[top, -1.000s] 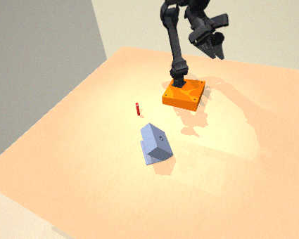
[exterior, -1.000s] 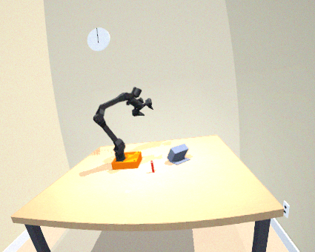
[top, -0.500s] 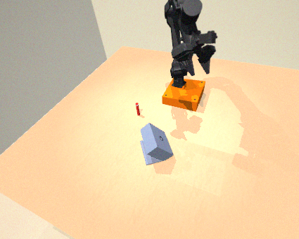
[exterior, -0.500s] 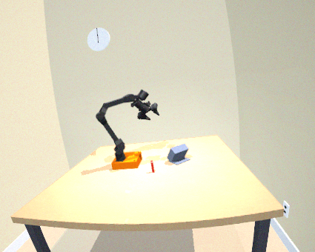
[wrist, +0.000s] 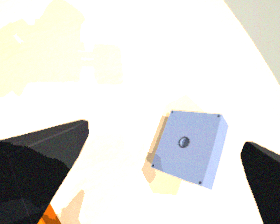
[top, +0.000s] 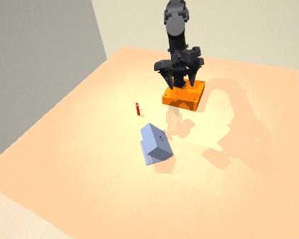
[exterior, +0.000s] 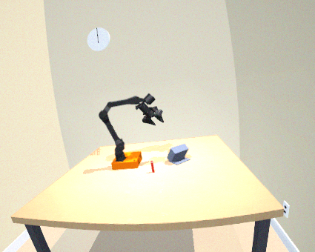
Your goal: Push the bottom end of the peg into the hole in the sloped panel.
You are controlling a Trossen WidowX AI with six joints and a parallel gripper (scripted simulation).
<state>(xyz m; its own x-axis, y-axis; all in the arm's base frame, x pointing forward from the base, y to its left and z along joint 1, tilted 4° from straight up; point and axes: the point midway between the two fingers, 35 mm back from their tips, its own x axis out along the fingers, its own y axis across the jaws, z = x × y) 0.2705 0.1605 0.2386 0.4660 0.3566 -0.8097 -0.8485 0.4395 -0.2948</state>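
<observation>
Now: the red peg 10 mm behind my gripper tip, 250 mm to the right of it and 220 mm below it. The rest, counted from my gripper tip: sloped panel: 120 mm ahead, 50 mm to the right, 220 mm below.
</observation>
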